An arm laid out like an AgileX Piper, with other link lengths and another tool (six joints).
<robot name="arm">
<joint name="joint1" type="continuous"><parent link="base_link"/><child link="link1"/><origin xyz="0 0 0.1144" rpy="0 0 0"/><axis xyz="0 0 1"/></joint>
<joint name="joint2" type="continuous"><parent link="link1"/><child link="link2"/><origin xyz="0 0 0" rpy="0 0 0"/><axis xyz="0 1 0"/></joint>
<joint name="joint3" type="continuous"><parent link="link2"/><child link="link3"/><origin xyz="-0.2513 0 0.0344" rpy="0 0 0"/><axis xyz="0 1 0"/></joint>
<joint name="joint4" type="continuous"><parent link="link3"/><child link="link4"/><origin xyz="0.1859 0 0.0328" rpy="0 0 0"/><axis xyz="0.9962 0 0.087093"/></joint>
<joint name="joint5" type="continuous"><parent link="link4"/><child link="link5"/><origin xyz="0 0 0" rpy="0 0 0"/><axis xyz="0 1 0"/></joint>
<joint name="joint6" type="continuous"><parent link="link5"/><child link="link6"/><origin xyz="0.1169 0 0.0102" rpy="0 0 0"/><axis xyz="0.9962 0 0.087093"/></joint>
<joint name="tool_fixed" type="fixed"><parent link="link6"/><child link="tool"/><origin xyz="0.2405 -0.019 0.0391" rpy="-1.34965 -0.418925 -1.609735"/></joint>
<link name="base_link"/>
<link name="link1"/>
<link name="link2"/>
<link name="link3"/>
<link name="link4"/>
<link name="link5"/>
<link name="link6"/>
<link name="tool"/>
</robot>
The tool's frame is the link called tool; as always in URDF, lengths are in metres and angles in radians. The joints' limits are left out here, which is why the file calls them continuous.
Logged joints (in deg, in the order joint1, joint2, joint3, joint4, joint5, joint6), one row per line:
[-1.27 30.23 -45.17 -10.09 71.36 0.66]
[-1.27 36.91 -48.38 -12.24 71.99 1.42]
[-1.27 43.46 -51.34 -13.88 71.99 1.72]
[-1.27 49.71 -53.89 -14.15 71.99 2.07]
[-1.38 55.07 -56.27 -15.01 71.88 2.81]
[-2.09 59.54 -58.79 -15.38 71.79 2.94]
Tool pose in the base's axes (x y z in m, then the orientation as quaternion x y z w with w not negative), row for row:
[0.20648 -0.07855 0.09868 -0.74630 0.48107 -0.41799 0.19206]
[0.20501 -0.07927 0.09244 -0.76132 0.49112 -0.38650 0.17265]
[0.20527 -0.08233 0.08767 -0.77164 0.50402 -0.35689 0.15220]
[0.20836 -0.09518 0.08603 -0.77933 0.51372 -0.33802 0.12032]
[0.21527 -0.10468 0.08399 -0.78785 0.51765 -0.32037 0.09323]
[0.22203 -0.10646 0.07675 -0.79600 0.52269 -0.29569 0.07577]
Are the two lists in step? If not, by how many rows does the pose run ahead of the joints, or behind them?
The pose runs 2 rows behind the joints: the pose in row i belongs to the joints in row i - 2.
